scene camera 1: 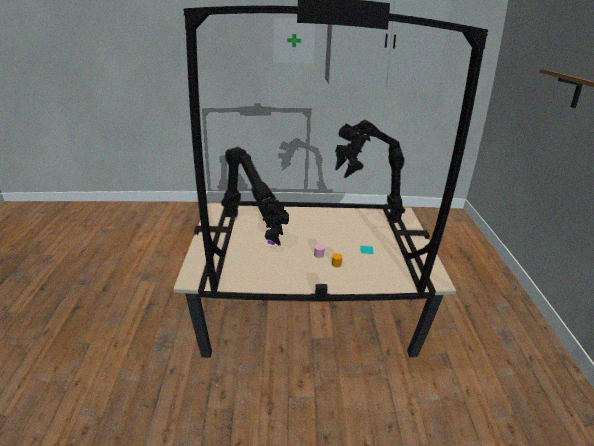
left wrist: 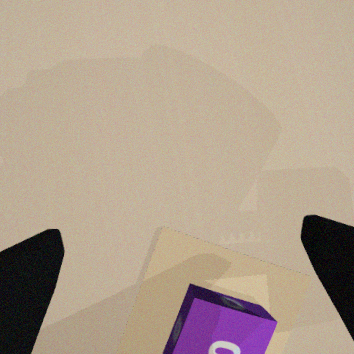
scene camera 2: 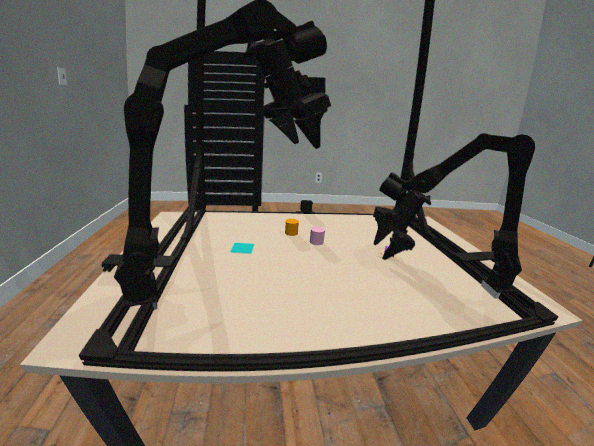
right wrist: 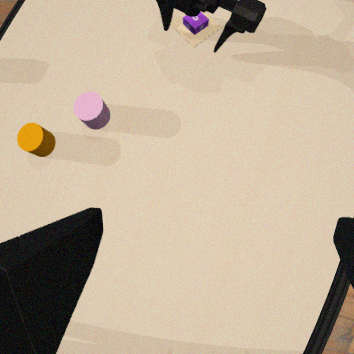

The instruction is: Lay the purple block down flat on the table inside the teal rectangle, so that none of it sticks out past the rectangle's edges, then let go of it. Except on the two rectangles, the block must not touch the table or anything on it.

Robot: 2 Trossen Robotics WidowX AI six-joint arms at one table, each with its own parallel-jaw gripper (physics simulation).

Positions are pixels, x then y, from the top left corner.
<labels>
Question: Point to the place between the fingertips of my left gripper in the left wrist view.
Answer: At 183, 235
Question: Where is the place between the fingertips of my left gripper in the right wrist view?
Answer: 190, 39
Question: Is my left gripper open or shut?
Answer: Open.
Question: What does the orange cylinder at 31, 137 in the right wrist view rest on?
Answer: The table.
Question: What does the purple block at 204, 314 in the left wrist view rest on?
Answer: The table.
</labels>
